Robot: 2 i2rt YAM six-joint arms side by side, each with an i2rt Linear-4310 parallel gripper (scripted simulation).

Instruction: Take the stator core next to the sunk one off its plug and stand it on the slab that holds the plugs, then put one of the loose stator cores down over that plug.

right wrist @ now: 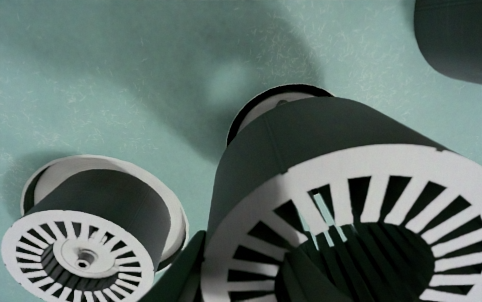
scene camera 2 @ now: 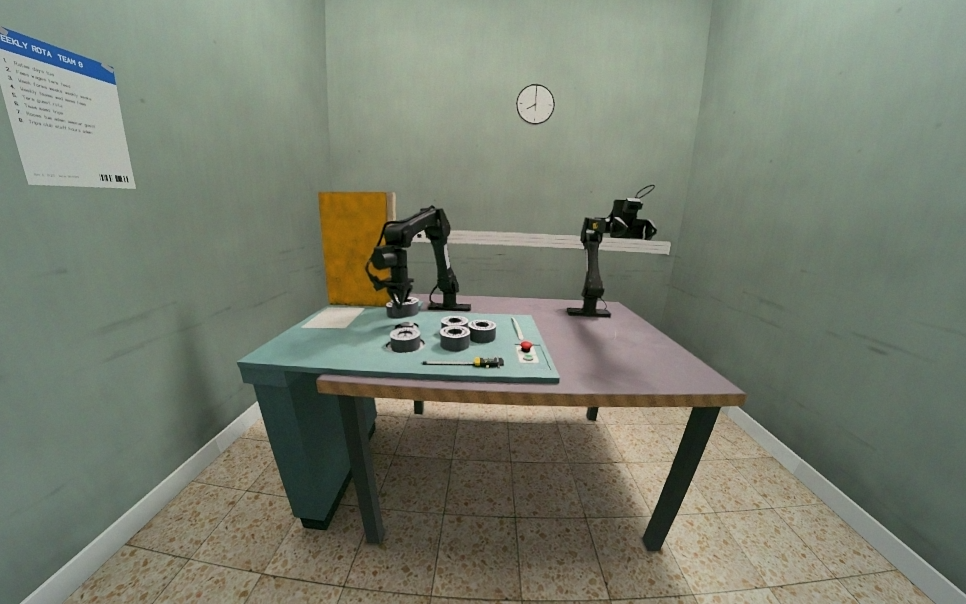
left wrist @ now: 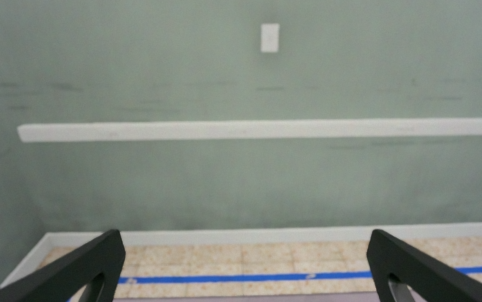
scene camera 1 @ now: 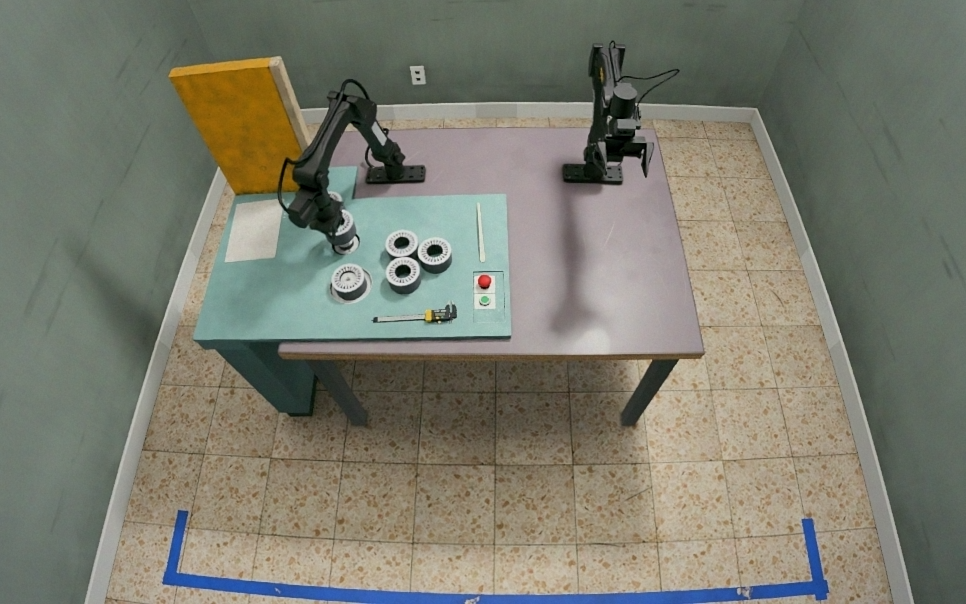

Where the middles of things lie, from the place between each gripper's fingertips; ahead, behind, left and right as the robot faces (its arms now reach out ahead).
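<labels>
The pale sheet (scene camera 1: 254, 235) is 110 cm to the right of my left hand, 14 cm behind it and 40 cm below it, and the orange panel (scene camera 1: 246, 111) is 104 cm to the right of that same left hand, 15 cm below it and 32 cm behind it. As for the plug (right wrist: 279, 95), my left gripper (scene camera 1: 626, 174) is 9 cm past it, 41 cm above it and 78 cm to the left of it.
From my right hand (scene camera 2: 400, 308), you'd find the pale sheet 310 mm to the right, 90 mm below and 90 mm behind, while the orange panel is 160 mm above that hand, 250 mm to the right of it and 270 mm behind it. My right hand is itself 100 mm above the plug, 40 mm past it and 10 mm to the right of it.
</labels>
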